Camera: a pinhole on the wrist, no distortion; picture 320 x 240 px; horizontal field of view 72.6 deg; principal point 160.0 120.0 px. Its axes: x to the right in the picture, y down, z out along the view. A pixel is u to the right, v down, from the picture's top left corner.
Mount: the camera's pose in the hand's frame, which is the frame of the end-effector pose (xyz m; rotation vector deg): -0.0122 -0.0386 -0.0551 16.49 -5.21 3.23
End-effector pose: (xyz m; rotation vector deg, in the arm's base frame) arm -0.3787 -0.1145 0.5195 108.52 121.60 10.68
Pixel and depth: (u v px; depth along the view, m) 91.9 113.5 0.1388
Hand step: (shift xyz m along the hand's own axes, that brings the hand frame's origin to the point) -0.0664 -0.0841 0.0720
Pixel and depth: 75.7 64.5 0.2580
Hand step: -0.1280 -0.1795 0.1630
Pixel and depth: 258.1 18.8 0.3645
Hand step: 0.1329 -0.2979 0.2614
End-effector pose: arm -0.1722 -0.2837 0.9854 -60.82 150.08 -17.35
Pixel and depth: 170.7 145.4 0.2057
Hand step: -0.0206 -0.0740 0.1490
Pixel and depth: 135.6 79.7 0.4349
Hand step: -0.0906 -0.2420 0.3328
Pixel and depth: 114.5 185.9 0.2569
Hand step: -0.0918 -0.0399 0.2068
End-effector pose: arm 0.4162 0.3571 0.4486 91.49 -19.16 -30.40
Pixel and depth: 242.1 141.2 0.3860
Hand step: 0.0985 -0.1068 0.3382
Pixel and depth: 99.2 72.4 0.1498
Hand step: -0.0637 -0.1145 0.0747
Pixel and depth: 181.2 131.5 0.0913
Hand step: -0.0111 -0.0597 0.0343
